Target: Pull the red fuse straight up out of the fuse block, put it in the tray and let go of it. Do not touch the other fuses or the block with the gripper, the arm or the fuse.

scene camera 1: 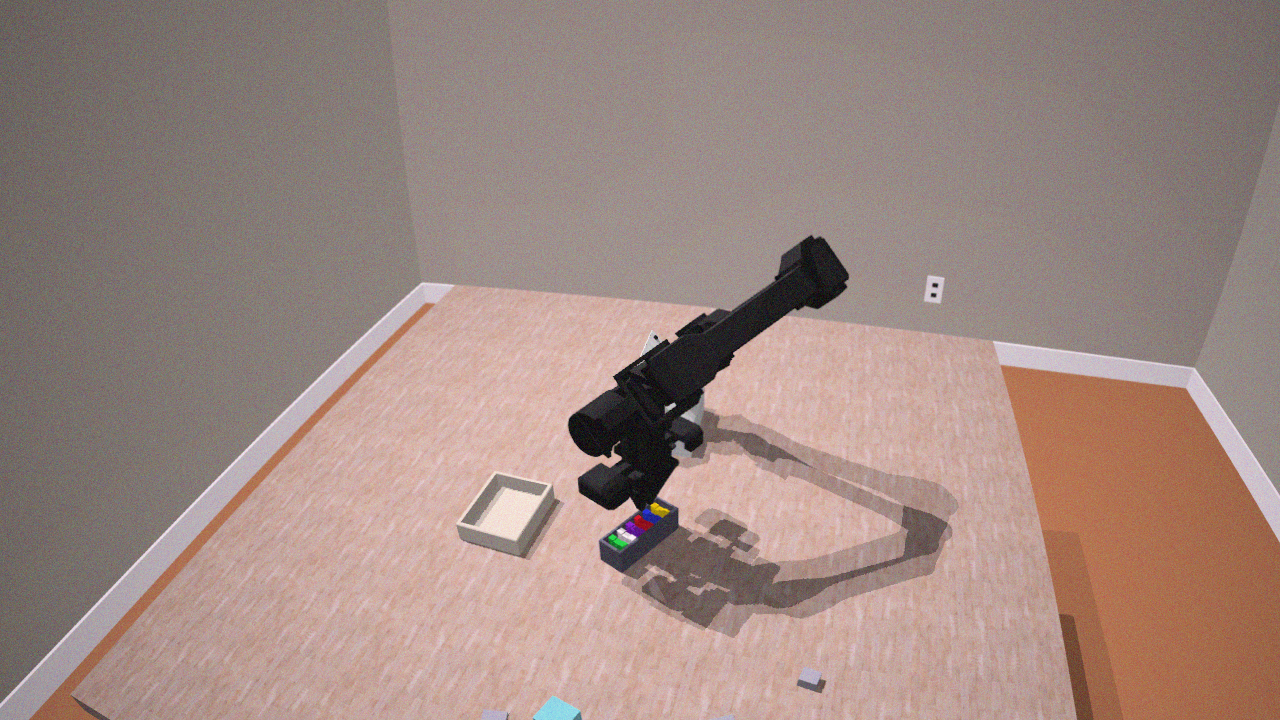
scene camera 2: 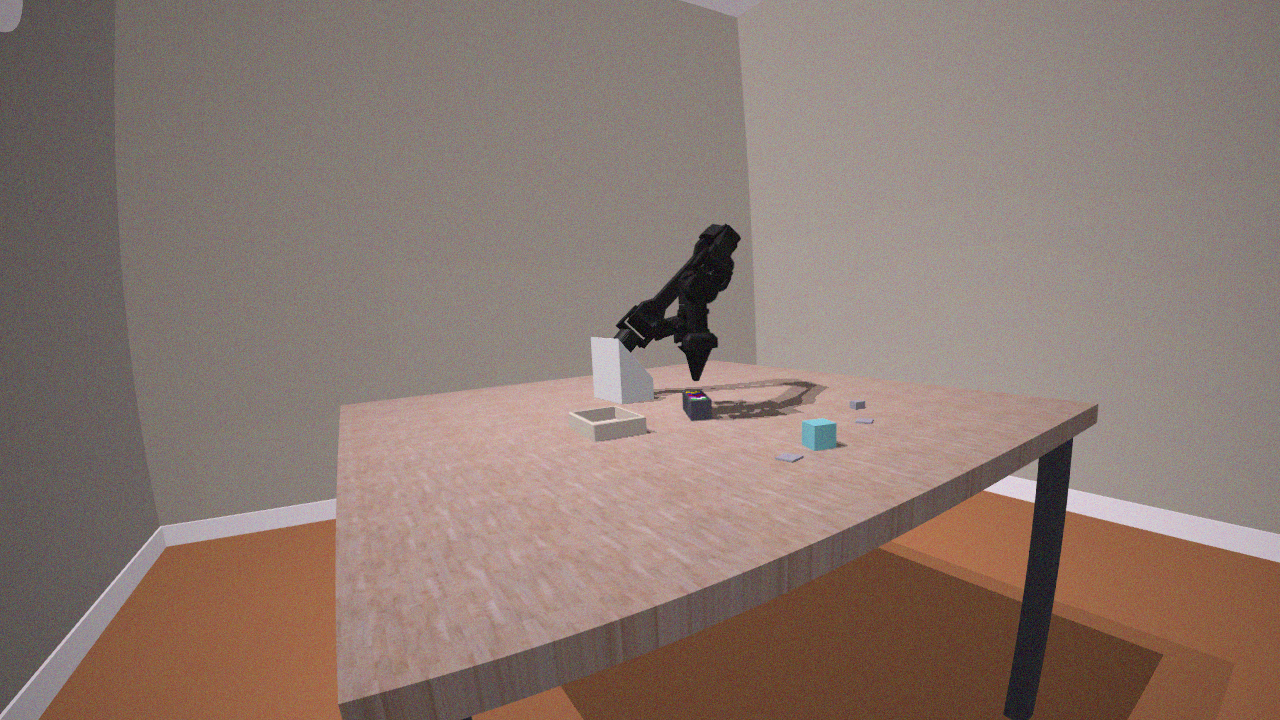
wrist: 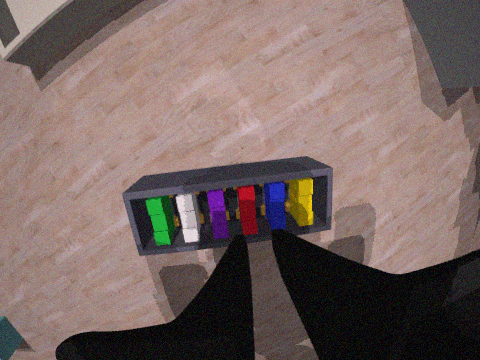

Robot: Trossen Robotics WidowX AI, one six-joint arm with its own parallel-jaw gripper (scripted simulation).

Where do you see a beige tray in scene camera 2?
613, 422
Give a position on a beige tray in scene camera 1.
504, 515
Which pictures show my gripper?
Scene camera 1, scene camera 2 and the wrist view: all of them.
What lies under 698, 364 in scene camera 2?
My gripper.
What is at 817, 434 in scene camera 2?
A cyan cube.
